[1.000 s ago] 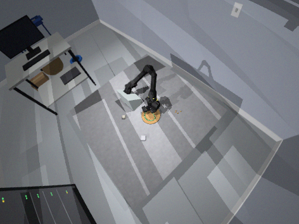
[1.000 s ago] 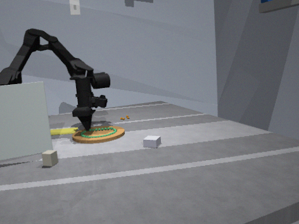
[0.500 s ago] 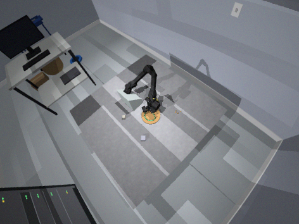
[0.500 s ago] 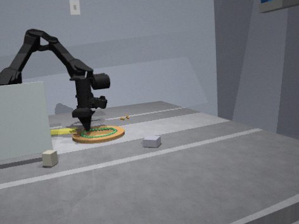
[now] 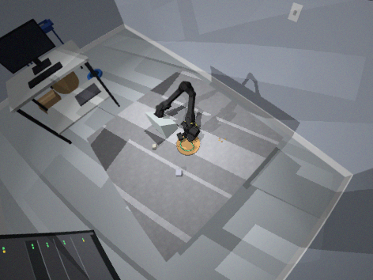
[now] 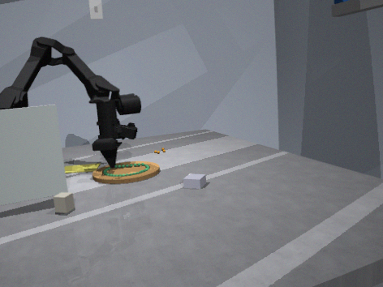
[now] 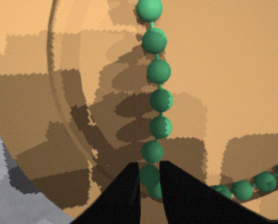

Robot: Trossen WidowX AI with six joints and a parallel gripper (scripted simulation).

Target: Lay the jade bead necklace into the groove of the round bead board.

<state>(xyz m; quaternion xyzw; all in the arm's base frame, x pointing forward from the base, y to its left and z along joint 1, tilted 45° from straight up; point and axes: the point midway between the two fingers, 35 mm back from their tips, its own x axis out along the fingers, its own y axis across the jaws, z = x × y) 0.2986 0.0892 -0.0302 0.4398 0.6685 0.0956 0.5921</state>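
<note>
Right now my gripper tip is 12 cm to the right of the yellow sheet, 8 cm past it and 1 cm above it. Round my gripper tip: grey cube 29 cm to the right, 13 cm ahead; then beige cube 25 cm to the right, 19 cm behind.
</note>
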